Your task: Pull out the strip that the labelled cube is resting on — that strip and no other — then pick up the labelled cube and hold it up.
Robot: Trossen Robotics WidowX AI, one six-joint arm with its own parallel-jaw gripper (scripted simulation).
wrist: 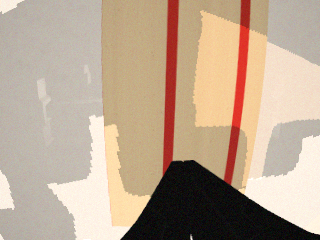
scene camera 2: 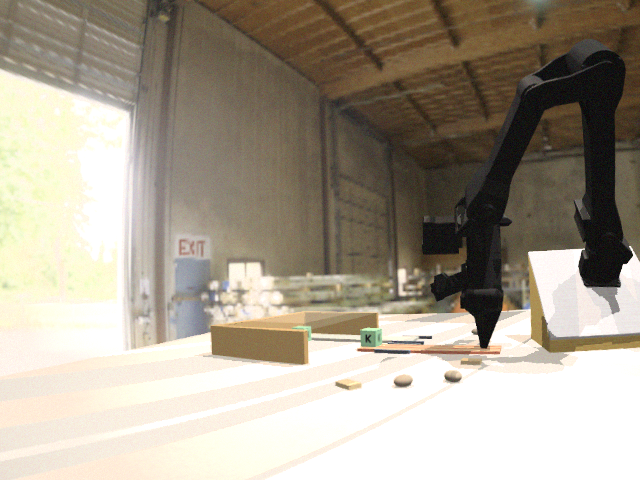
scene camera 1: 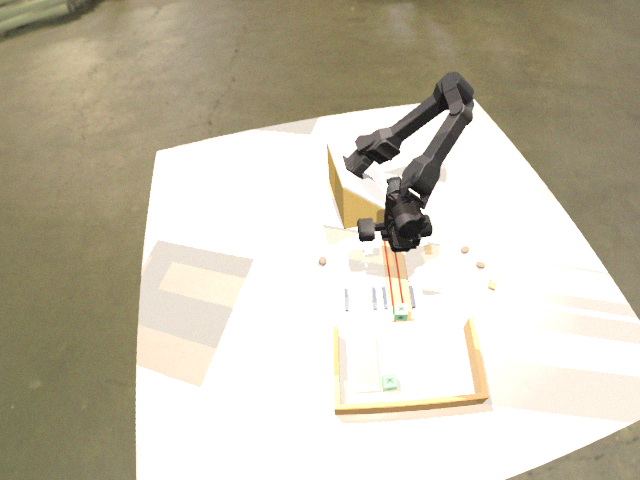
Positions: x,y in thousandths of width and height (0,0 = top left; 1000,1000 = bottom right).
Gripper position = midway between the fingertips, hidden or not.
my gripper: wrist 567,715; scene camera 2 755,726; scene camera 1 613,518
